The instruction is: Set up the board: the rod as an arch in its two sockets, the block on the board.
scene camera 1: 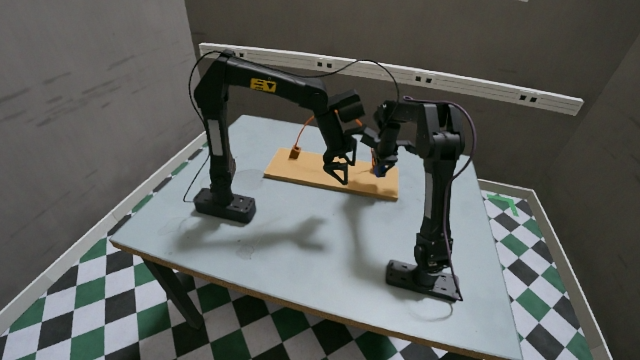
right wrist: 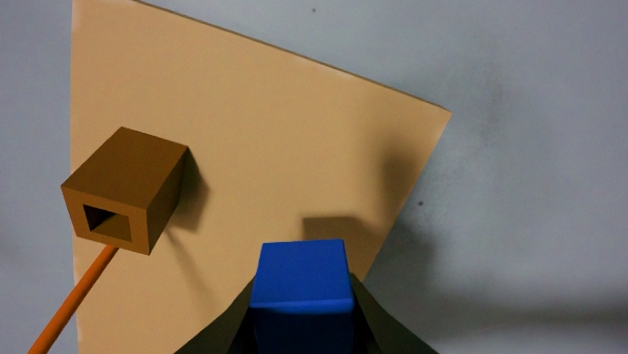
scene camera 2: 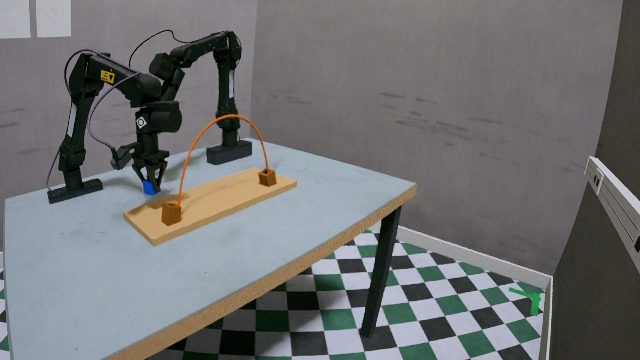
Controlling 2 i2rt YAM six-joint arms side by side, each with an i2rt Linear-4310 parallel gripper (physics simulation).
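Places are measured from the left arm's base along level axes (x ahead, y left, z up), in metres.
Pixels of known places: left gripper, fingertip midpoint: (scene camera 1: pixel 349 174); right gripper, fingertip midpoint: (scene camera 1: pixel 379 173) (right wrist: pixel 305 283) (scene camera 2: pixel 152 190); left arm's base, link origin: (scene camera 1: pixel 224 201) (scene camera 2: pixel 229 147); right arm's base, link origin: (scene camera 1: pixel 422 279) (scene camera 2: pixel 75 189).
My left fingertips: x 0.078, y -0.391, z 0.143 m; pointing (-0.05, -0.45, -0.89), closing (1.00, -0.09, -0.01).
Observation:
For each thing: its middle in the pictures, then the offset to it from my left fingertips. "*": a spot on its surface instead. Level surfaces: height alone.
- orange rod, body centre: (scene camera 2: pixel 231 165) (scene camera 1: pixel 329 142) 0.277 m ahead, 0.110 m left, 0.075 m down
- tan board, body centre: (scene camera 2: pixel 212 191) (scene camera 1: pixel 333 167) 0.224 m ahead, 0.077 m left, 0.155 m down
- brown socket, surface spot: (scene camera 2: pixel 267 178) * 0.291 m ahead, 0.234 m left, 0.140 m down
- blue block, body centre: (right wrist: pixel 304 300) (scene camera 2: pixel 151 186) 0.185 m ahead, 0.102 m right, 0.102 m down
- pale blue table, surface height: 0.188 m down
The orange rod (scene camera 1: pixel 303 129) (scene camera 2: pixel 230 116) (right wrist: pixel 77 300) stands as an arch over the tan board (scene camera 1: pixel 310 175) (scene camera 2: pixel 220 196) (right wrist: pixel 250 125). Its one end meets the top of the brown socket (scene camera 1: pixel 295 153) (scene camera 2: pixel 267 178) at the right in scene camera 2. At the other socket (scene camera 2: pixel 171 214) (right wrist: pixel 125 167) the rod passes outside the opening, which looks empty; its lower tip is hidden. My right gripper (scene camera 1: pixel 381 167) (scene camera 2: pixel 151 183) is shut on the blue block (scene camera 1: pixel 380 173) (scene camera 2: pixel 148 188) (right wrist: pixel 302 275), held above the board's end. My left gripper (scene camera 1: pixel 349 174) is open and empty above the board; scene camera 2 hides its fingers.
The board lies on the pale blue table (scene camera 1: pixel 300 270) (scene camera 2: pixel 225 265). The two arms are close together above the board, with the left wrist beside the right forearm in scene camera 1. The arch rises beside the right gripper in scene camera 2.

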